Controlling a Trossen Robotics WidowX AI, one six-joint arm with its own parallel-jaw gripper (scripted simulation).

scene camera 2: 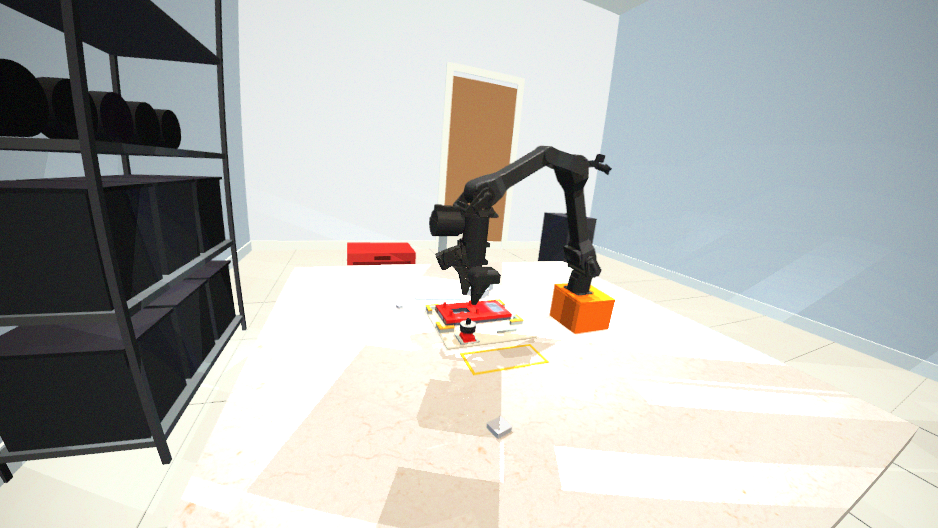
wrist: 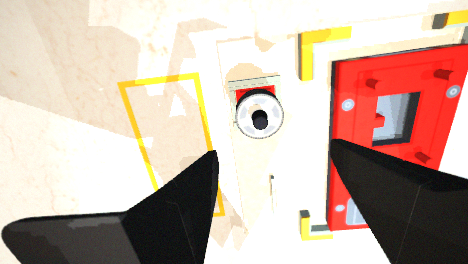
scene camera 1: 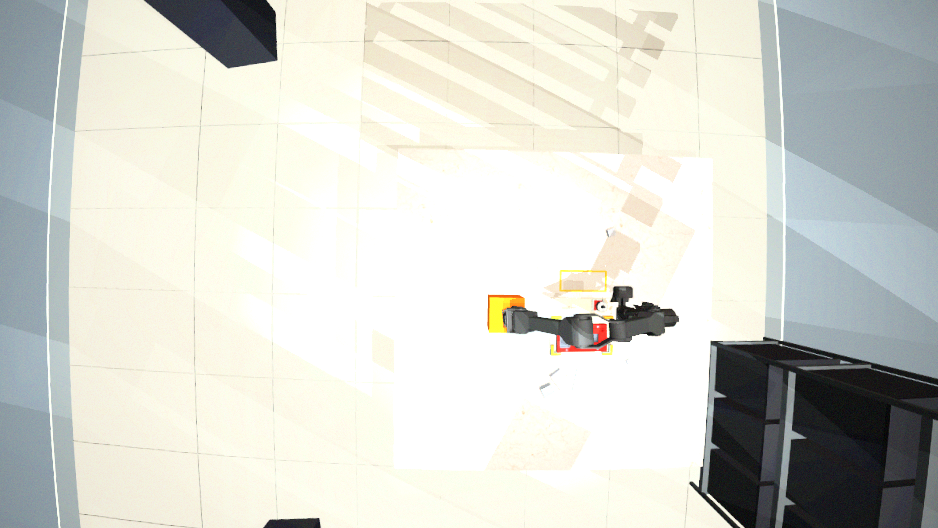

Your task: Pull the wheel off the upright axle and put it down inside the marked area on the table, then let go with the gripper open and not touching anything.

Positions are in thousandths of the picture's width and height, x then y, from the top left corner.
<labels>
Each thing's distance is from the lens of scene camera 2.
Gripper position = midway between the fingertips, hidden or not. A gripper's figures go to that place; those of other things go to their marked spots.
gripper (scene camera 2: 501, 567): 0.76 m
red plate (scene camera 2: 522, 590): 0.92 m
</labels>
